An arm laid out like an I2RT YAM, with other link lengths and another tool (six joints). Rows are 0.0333 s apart.
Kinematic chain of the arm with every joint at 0, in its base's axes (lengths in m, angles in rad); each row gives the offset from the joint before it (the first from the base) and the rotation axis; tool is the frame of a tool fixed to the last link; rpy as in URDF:
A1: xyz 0 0 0.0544 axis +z
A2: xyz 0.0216 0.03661 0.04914 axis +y
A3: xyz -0.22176 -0.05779 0 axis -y
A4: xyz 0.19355 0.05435 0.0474 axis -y
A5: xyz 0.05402 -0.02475 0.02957 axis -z
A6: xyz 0.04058 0 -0.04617 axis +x
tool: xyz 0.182 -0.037 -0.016 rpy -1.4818 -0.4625 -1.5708
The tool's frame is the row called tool.
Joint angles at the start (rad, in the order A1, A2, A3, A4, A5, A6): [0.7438, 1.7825, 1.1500, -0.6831, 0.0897, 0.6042]
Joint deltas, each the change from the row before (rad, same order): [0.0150, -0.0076, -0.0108, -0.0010, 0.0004, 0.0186]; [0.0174, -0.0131, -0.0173, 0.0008, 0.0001, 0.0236]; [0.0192, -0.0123, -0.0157, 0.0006, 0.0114, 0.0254]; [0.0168, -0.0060, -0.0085, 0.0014, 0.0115, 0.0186]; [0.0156, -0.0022, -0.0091, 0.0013, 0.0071, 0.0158]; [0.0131, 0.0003, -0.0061, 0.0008, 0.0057, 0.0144]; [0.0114, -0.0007, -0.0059, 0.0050, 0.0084, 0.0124]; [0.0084, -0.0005, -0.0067, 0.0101, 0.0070, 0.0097]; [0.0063, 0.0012, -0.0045, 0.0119, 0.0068, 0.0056]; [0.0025, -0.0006, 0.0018, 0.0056, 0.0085, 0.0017]
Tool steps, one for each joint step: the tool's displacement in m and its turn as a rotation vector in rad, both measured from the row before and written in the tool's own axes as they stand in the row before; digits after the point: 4 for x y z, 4 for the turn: [-0.0041, 0.0035, -0.0010, -0.0034, -0.0025, 0.0040]; [-0.0046, 0.0047, -0.0015, -0.0026, -0.0032, 0.0068]; [-0.0026, 0.0040, -0.0016, 0.0003, 0.0073, 0.0060]; [-0.0020, 0.0020, -0.0009, 0.0023, 0.0073, 0.0016]; [-0.0024, 0.0032, -0.0001, -0.0029, 0.0042, -0.0003]; [-0.0021, 0.0026, 0.0001, -0.0032, 0.0036, 0.0007]; [-0.0013, 0.0010, 0.0002, 0.0027, 0.0054, 0.0009]; [-0.0011, 0.0000, 0.0008, 0.0062, 0.0037, 0.0018]; [-0.0008, -0.0011, 0.0011, 0.0082, 0.0032, 0.0002]; [0.0005, -0.0027, 0.0000, 0.0102, 0.0053, 0.0001]
